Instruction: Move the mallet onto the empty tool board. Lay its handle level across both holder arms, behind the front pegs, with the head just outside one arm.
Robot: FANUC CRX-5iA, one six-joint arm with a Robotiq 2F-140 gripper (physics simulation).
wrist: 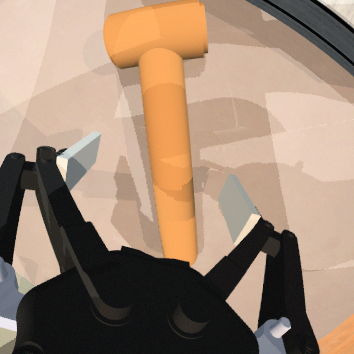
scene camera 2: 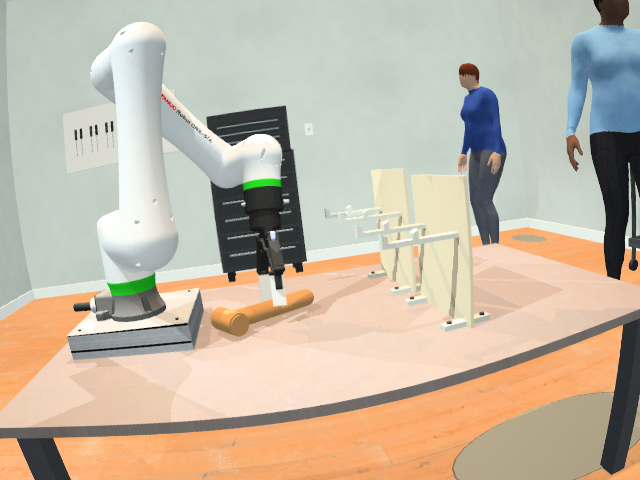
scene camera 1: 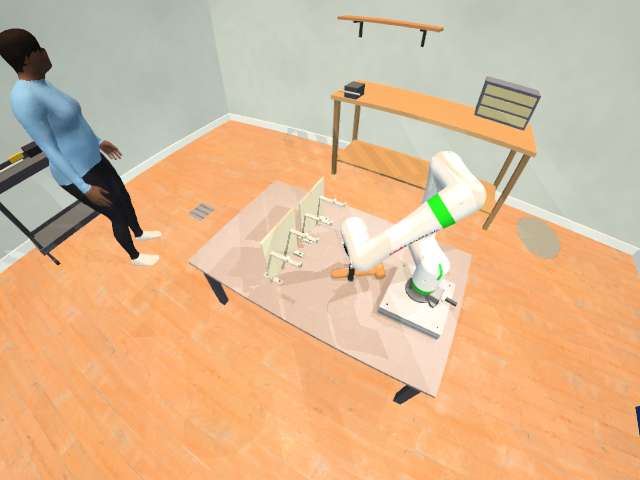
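Seen in the pictures: gripper, fingertip midpoint: [wrist: 162, 167] [scene camera 2: 273, 303] [scene camera 1: 355, 270]; arm's base at its link origin: [scene camera 2: 138, 312] [scene camera 1: 419, 289].
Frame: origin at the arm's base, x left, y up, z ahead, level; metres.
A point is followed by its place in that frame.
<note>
The orange mallet [scene camera 1: 338, 273] @(z 0.384, x 0.152, y -0.024 m) [scene camera 2: 297, 300] @(z 0.383, x 0.112, y -0.035 m) [wrist: 167, 120] @(z 0.288, x 0.056, y -0.018 m) lies on the table, its head towards the robot base and its handle pointing towards the boards. My gripper [scene camera 1: 351, 272] @(z 0.327, x 0.078, y -0.027 m) [scene camera 2: 272, 295] @(z 0.327, x 0.078, y -0.027 m) [wrist: 162, 167] @(z 0.327, x 0.078, y -0.027 m) is open and points down, low over the mallet. In the wrist view its two pads stand on either side of the handle, with gaps on both sides. Two pale upright tool boards stand side by side: one board [scene camera 1: 276, 245] [scene camera 2: 439, 206] and another board [scene camera 1: 312, 204] [scene camera 2: 390, 193]. Each has two holder arms with pegs, and no tool shows on either.
The robot's base plate [scene camera 1: 413, 315] @(z -0.037, x 0.144, y -0.001 m) [scene camera 2: 131, 343] @(z 0.021, x -0.127, y -0.034 m) stands beside the mallet head on the table [scene camera 1: 237, 253] @(z 0.921, x 0.377, y -0.063 m) [scene camera 2: 336, 372] @(z 0.456, x -0.271, y -0.063 m). A person in light blue [scene camera 1: 56, 118] [scene camera 2: 610, 77] and a person in dark blue [scene camera 2: 483, 118] stand beyond the table. A workbench [scene camera 1: 418, 108] stands by the wall.
</note>
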